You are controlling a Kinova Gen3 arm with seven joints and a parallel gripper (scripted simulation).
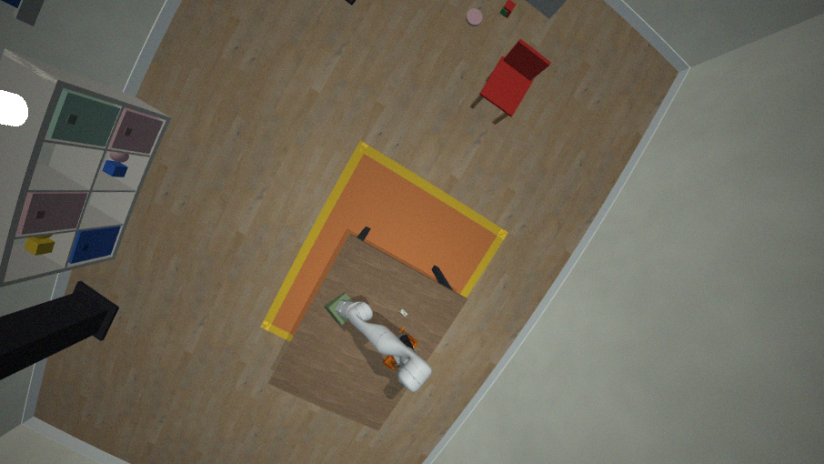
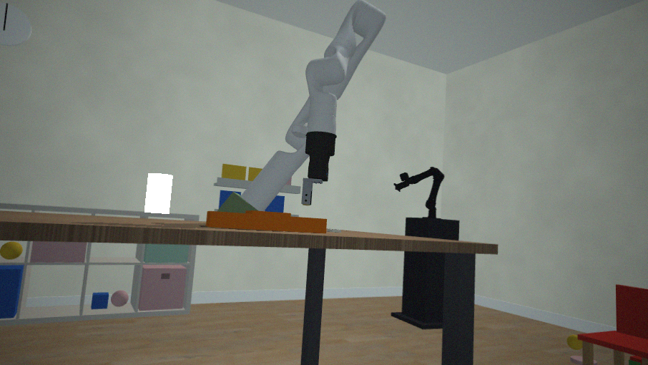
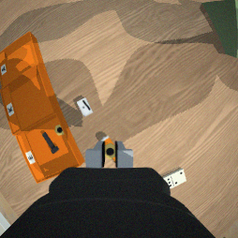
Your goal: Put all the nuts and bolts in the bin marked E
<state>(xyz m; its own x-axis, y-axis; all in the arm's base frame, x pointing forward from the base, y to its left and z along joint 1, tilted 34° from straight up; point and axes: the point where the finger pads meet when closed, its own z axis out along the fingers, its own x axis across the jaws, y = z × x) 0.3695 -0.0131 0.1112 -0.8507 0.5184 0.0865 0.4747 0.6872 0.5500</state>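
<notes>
Right now the dark bolt is 80 mm ahead of my hand, 40 mm to the right of it and 70 mm below it. The rest, counted from my hand: white domino 60 mm behind, 110 mm to the left, 80 mm below; then orange marker 10 mm to the left, 80 mm below; then white sharpener-like piece 10 mm ahead, 70 mm to the right, 80 mm below.
</notes>
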